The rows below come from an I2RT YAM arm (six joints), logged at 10 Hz.
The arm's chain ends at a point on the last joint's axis. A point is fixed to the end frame.
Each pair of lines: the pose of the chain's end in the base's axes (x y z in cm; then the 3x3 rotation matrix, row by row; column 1 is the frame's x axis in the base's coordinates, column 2 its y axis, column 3 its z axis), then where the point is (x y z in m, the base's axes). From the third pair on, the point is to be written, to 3 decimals.
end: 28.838 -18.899 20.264; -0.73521 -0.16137 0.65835; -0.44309 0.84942 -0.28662; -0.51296 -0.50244 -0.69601
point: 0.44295 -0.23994 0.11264
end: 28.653 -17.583 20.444; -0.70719 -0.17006 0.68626; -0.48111 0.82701 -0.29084; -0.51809 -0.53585 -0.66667
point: 0.44503 -0.22531 0.12069
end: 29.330 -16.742 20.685; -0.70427 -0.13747 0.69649; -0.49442 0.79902 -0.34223; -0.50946 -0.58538 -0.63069
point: 0.453 -0.225 0.130
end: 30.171 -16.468 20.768; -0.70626 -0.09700 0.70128; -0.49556 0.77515 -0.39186; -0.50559 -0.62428 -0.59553
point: 0.461 -0.230 0.138
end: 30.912 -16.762 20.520; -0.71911 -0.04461 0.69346; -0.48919 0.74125 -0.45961; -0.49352 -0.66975 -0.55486
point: 0.467 -0.245 0.143
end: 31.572 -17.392 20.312; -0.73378 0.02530 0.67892; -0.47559 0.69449 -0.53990; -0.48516 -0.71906 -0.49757
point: 0.470 -0.265 0.152
